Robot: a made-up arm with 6 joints. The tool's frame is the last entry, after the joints.
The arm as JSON. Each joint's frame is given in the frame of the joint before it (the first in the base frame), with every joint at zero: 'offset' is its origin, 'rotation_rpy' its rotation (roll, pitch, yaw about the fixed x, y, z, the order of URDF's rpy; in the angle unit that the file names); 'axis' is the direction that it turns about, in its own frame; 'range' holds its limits. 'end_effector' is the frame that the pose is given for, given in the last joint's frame.
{
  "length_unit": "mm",
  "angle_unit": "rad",
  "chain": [
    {
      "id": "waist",
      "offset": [
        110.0,
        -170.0,
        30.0
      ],
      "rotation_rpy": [
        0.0,
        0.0,
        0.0
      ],
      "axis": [
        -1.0,
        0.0,
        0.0
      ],
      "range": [
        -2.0,
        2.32
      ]
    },
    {
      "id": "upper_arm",
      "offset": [
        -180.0,
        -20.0,
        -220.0
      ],
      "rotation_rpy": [
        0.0,
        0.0,
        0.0
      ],
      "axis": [
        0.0,
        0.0,
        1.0
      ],
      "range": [
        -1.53,
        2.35
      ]
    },
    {
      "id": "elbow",
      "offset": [
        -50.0,
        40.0,
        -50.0
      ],
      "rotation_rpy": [
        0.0,
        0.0,
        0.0
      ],
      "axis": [
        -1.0,
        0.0,
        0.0
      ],
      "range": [
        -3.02,
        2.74
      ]
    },
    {
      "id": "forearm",
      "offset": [
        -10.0,
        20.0,
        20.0
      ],
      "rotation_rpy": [
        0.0,
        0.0,
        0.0
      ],
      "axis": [
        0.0,
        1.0,
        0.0
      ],
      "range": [
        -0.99,
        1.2
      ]
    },
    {
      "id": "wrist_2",
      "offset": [
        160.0,
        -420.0,
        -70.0
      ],
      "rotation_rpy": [
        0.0,
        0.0,
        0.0
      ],
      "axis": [
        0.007,
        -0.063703,
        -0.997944
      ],
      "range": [
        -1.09,
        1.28
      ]
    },
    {
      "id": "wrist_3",
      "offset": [
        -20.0,
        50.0,
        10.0
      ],
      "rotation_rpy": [
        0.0,
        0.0,
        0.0
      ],
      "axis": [
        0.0,
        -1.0,
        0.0
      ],
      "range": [
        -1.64,
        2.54
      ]
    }
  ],
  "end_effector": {
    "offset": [
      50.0,
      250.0,
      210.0
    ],
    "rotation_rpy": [
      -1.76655,
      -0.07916,
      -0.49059
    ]
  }
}
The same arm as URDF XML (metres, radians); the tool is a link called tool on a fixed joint. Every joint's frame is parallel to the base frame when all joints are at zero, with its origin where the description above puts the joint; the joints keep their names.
<robot name="arm">
<link name="base_link"/>
<link name="link1"/>
<link name="link2"/>
<link name="link3"/>
<link name="link4"/>
<link name="link5"/>
<link name="link6"/>
<link name="tool"/>
<joint name="waist" type="revolute"><parent link="base_link"/><child link="link1"/><origin xyz="0.11 -0.17 0.03" rpy="0 0 0"/><axis xyz="-1 0 0"/><limit lower="-2" upper="2.32"/></joint>
<joint name="upper_arm" type="revolute"><parent link="link1"/><child link="link2"/><origin xyz="-0.18 -0.02 -0.22" rpy="0 0 0"/><axis xyz="0 0 1"/><limit lower="-1.53" upper="2.35"/></joint>
<joint name="elbow" type="revolute"><parent link="link2"/><child link="link3"/><origin xyz="-0.05 0.04 -0.05" rpy="0 0 0"/><axis xyz="-1 0 0"/><limit lower="-3.02" upper="2.74"/></joint>
<joint name="forearm" type="revolute"><parent link="link3"/><child link="link4"/><origin xyz="-0.01 0.02 0.02" rpy="0 0 0"/><axis xyz="0 1 0"/><limit lower="-0.99" upper="1.2"/></joint>
<joint name="wrist_2" type="revolute"><parent link="link4"/><child link="link5"/><origin xyz="0.16 -0.42 -0.07" rpy="0 0 0"/><axis xyz="0.007 -0.063703 -0.997944"/><limit lower="-1.09" upper="1.28"/></joint>
<joint name="wrist_3" type="revolute"><parent link="link5"/><child link="link6"/><origin xyz="-0.02 0.05 0.01" rpy="0 0 0"/><axis xyz="0 -1 0"/><limit lower="-1.64" upper="2.54"/></joint>
<joint name="tool_joint" type="fixed"><parent link="link6"/><child link="tool"/><origin xyz="0.05 0.25 0.21" rpy="-1.7666 -0.0792 -0.4906"/></joint>
</robot>

